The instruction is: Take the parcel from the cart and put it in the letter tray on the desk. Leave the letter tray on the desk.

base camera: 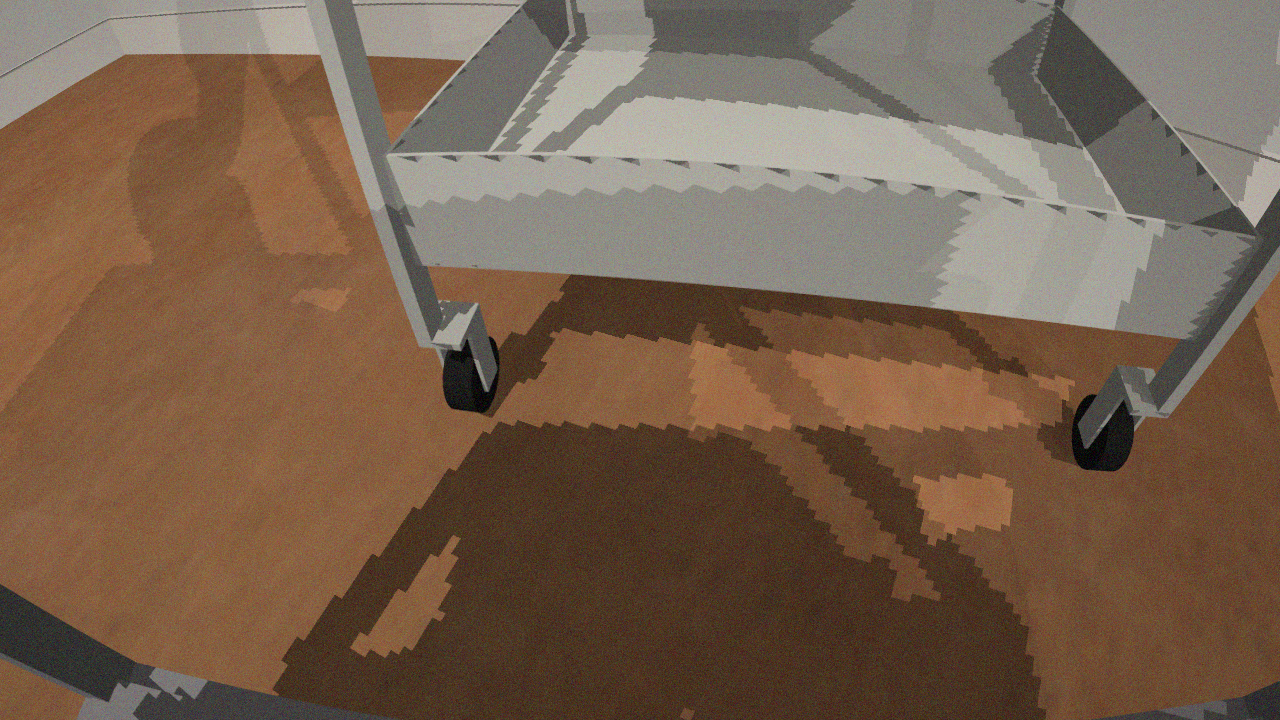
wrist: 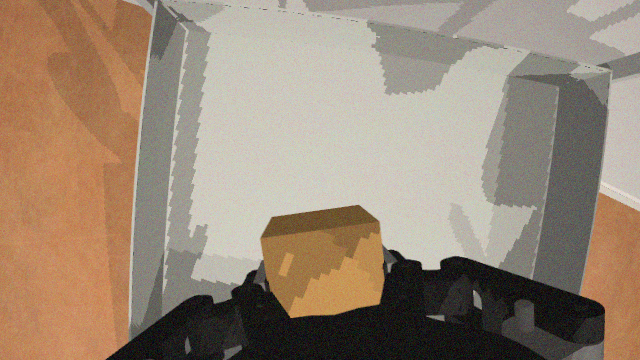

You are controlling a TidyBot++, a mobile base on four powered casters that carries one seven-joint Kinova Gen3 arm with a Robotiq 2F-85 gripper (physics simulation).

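Frame: origin at the arm's base, x ahead, y left, z up, level; metres.
Seen in the pictures: gripper, fingertip midpoint: (wrist: 323, 269).
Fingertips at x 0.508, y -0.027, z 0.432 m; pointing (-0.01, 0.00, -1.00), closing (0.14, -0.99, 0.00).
A point is followed by its place in that frame.
The parcel (wrist: 325, 270) {x 0.520, y -0.025, z 0.468 m}, a tan-orange box, is between the two black fingers at the bottom middle of the wrist view. My gripper (wrist: 323, 269) {x 0.508, y -0.027, z 0.432 m} is shut on it and holds it above the cart's tray. The cart (base camera: 671, 219) {x 0.362, y 0.008, z -0.228 m} (wrist: 150, 180) {x 0.548, y 0.124, z 0.309 m} is light grey with raised walls; in the wrist view its whole far wall and both side walls show around the tray. In the base camera view its lower tray, two legs and two casters show, and its upper part is cut off. The gripper does not show in the base camera view. The letter tray and the desk do not show in either view.
Two black cart casters (base camera: 470, 376) {x 0.374, y 0.133, z -0.353 m} (base camera: 1102, 433) {x 0.335, y -0.268, z -0.357 m} stand on the brown wooden floor (base camera: 179, 402) {x 0.375, y 0.405, z -0.396 m} (wrist: 60, 200) {x 0.437, y 0.788, z -0.396 m} in front of the base. Pale walls with a skirting (base camera: 223, 31) {x 1.186, y 0.841, z -0.350 m} stand behind and left of the cart. Dark parts of the base show at the lower edge of the base camera view.
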